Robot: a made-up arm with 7 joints.
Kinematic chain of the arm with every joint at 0, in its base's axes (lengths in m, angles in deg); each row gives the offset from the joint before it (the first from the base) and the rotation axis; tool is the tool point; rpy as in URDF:
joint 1: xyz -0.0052 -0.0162 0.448 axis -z
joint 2: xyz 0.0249 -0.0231 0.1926 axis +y
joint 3: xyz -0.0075 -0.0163 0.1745 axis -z
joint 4: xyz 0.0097 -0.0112 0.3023 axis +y
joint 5: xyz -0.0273 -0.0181 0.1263 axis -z
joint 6: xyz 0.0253 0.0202 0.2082 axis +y
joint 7: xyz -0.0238 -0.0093 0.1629 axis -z
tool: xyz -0.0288 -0.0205 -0.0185 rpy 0 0 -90
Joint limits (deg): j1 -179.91..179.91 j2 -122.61..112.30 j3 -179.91..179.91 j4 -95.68..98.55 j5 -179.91..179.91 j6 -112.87..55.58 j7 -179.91..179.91
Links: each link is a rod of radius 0.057 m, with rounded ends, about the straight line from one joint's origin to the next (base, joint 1, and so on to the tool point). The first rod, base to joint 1, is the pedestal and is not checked.
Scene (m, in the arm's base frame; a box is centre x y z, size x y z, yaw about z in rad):
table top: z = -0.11
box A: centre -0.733 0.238 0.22 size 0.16 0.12 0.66 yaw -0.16
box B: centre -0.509 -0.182 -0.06 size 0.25 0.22 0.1 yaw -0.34
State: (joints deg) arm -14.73 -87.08 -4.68 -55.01 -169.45 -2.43 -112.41
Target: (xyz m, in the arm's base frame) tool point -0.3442 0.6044 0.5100
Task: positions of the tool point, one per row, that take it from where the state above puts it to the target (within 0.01 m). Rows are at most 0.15 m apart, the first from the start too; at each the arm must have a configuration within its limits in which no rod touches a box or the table.
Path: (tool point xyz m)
1: -0.7225 -0.2492 0.3210
2: -0.7764 -0.2059 0.3953
3: -0.8216 -0.1563 0.4870
4: -0.8517 -0.1057 0.5962
5: -0.8603 -0.0600 0.7197
6: -0.8427 -0.0258 0.8505
7: -0.7981 -0.0074 0.9785
8: -0.8163 0.1116 0.8916
9: -0.7985 0.2311 0.8040
10: -0.7476 0.3416 0.7213
11: -0.6699 0.4364 0.6486
12: -0.5729 0.5124 0.5886
13: -0.4629 0.5683 0.5423
14: -0.3442 0.6044 0.5100

